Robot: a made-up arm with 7 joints. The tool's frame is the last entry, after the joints. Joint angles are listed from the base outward.
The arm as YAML. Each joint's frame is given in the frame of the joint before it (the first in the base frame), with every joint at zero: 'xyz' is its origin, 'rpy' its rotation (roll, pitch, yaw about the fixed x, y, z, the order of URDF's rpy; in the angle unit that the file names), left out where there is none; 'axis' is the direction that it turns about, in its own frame. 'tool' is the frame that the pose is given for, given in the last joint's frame.
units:
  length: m
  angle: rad
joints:
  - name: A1
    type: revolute
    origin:
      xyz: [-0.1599, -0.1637, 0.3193]
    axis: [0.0, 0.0, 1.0]
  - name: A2
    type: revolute
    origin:
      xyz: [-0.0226, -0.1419, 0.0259]
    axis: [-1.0, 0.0, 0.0]
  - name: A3
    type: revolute
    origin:
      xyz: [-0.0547, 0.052, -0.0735]
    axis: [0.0, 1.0, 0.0]
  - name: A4
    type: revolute
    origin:
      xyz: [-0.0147, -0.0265, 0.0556]
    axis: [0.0, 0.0, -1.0]
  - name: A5
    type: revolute
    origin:
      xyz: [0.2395, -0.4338, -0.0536]
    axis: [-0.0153, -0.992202, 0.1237]
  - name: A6
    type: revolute
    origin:
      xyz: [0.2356, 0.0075, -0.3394]
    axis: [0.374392, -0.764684, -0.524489]
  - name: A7
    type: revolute
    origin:
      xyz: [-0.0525, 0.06, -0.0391]
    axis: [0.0, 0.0, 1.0]
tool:
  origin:
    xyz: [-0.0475, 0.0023, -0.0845]
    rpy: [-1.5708, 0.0, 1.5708]
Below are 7 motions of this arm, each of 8 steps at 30 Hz.
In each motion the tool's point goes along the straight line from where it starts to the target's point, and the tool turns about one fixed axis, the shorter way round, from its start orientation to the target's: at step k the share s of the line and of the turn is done. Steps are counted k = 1, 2, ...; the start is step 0. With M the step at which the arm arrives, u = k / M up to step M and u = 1 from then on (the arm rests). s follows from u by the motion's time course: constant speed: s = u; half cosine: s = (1 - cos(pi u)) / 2; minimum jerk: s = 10 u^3 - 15 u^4 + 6 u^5.
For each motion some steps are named. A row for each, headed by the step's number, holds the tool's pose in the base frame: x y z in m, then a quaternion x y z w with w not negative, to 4 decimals.
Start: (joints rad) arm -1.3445 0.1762 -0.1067 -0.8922 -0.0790 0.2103 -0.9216
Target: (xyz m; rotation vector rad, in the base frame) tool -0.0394 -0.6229 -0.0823 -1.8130 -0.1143 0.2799
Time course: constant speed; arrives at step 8
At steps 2, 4, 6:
2: -0.1250 -0.6194 -0.1459 -0.7565 -0.0245 0.0654 0.6502
4: -0.0965 -0.6206 -0.1247 -0.7663 -0.0328 0.0840 0.6361
6: -0.0679 -0.6217 -0.1035 -0.7755 -0.0411 0.1026 0.6216

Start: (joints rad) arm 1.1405 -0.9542 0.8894 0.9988 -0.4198 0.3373 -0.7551
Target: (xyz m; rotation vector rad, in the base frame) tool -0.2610 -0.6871 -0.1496 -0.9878 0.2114 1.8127
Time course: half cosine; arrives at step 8
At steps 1, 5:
1: -0.2904 -0.7175 -0.1008 -0.4228 0.1434 0.7335 0.5124
5: -0.2704 -0.6969 -0.1339 -0.4142 0.1056 0.7465 0.5098

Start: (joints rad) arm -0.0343 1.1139 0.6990 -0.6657 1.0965 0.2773 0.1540
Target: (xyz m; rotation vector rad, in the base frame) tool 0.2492 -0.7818 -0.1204 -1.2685 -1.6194 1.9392
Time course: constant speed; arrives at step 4
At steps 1, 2, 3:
1: 0.2613 -0.7659 -0.1325 -0.4331 -0.5865 0.6678 0.1501
2: 0.2573 -0.7712 -0.1285 -0.4365 -0.5796 0.6711 0.1523
3: 0.2532 -0.7765 -0.1244 -0.4398 -0.5727 0.6743 0.1545

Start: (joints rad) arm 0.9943 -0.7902 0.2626 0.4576 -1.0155 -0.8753 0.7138
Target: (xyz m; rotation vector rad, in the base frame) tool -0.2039 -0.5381 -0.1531 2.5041 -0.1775 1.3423
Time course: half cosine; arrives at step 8
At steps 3, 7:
3: -0.1985 -0.5839 -0.1270 0.8140 -0.0709 0.5331 0.2195
7: -0.2036 -0.5406 -0.1517 0.8673 -0.0622 0.4702 0.1510

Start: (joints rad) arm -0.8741 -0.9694 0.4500 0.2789 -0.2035 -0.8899 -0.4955
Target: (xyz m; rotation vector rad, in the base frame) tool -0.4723 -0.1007 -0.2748 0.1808 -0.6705 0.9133
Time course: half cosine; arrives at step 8
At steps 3, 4, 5, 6, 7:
3: -0.3452 -0.0658 -0.2840 -0.0095 -0.3196 0.3689 0.8728
4: -0.3803 -0.0754 -0.2815 0.0168 -0.3193 0.3869 0.8649
5: -0.4155 -0.0851 -0.2789 0.0432 -0.3188 0.4045 0.8561
6: -0.4454 -0.0933 -0.2768 0.0654 -0.3180 0.4191 0.8479
7: -0.4653 -0.0988 -0.2753 0.0803 -0.3174 0.4287 0.8420

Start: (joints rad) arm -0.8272 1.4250 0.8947 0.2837 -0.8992 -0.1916 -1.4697
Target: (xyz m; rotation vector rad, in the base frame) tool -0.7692 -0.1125 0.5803 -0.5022 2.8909 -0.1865
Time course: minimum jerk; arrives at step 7
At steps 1, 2, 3, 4, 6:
1: -0.7852 -0.1018 0.5878 -0.1863 0.9767 -0.0803 0.0701
2: -0.7832 -0.1031 0.5869 -0.1843 0.9770 -0.0782 0.0739
3: -0.7796 -0.1056 0.5851 -0.1806 0.9774 -0.0742 0.0808
4: -0.7752 -0.1085 0.5831 -0.1761 0.9779 -0.0696 0.0891
6: -0.7696 -0.1122 0.5805 -0.1703 0.9783 -0.0635 0.0998

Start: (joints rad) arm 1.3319 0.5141 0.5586 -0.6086 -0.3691 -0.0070 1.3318
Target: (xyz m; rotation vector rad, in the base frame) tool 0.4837 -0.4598 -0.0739 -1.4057 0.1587 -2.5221
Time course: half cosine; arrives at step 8
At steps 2, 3, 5, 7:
2: 0.4739 -0.3275 -0.1665 -0.5413 0.0982 -0.8002 0.2389
3: 0.4758 -0.3527 -0.1489 -0.5310 0.0900 -0.8140 0.2176
5: 0.4802 -0.4120 -0.1074 -0.5050 0.0705 -0.8440 0.1664
7: 0.4833 -0.4539 -0.0780 -0.4852 0.0564 -0.8629 0.1298

